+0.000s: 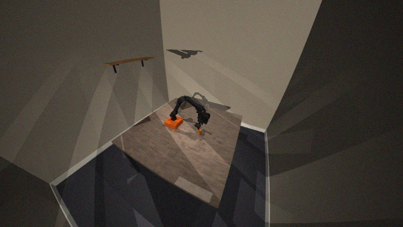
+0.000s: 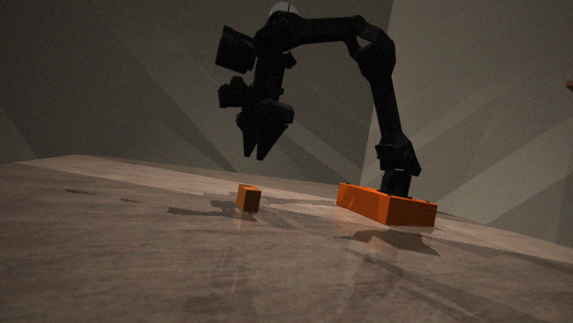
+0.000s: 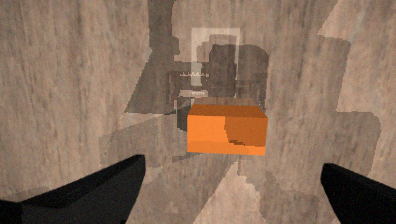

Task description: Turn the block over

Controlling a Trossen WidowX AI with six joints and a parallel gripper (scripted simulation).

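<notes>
Right now the orange block is 80 mm below my gripper tip and 10 mm behind it.
</notes>
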